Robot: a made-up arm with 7 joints. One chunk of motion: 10 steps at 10 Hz.
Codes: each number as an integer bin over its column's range. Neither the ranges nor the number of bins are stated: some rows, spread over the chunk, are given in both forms.
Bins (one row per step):
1: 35 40 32 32 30 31 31
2: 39 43 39 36 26 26 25
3: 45 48 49 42 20 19 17
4: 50 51 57 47 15 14 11
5: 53 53 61 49 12 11 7
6: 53 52 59 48 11 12 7
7: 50 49 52 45 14 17 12
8: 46 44 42 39 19 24 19
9: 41 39 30 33 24 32 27
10: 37 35 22 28 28 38 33
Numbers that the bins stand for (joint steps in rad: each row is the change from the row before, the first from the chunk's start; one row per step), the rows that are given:
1: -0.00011 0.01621 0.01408 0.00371 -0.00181 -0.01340 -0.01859
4: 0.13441 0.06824 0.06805 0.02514 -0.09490 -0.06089 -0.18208
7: 0.13441 0.05878 0.05725 0.02229 -0.10111 -0.05251 -0.17390
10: 0.01783 -0.00744 -0.00751 -0.00200 -0.01422 0.00616 -0.00224
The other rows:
2: 0.03576 0.03040 0.02919 0.00943 -0.02663 -0.02737 -0.06763
3: 0.08957 0.05405 0.05078 0.01800 -0.06387 -0.04692 -0.13303
5: 0.16132 0.07770 0.07668 0.02800 -0.11352 -0.06927 -0.21478
6: 0.16132 0.07297 0.07237 0.02657 -0.11973 -0.06648 -0.21478
8: 0.09854 0.03513 0.03567 0.01371 -0.07008 -0.03295 -0.11668
9: 0.05370 0.01148 0.00976 0.00514 -0.03905 -0.01060 -0.05129

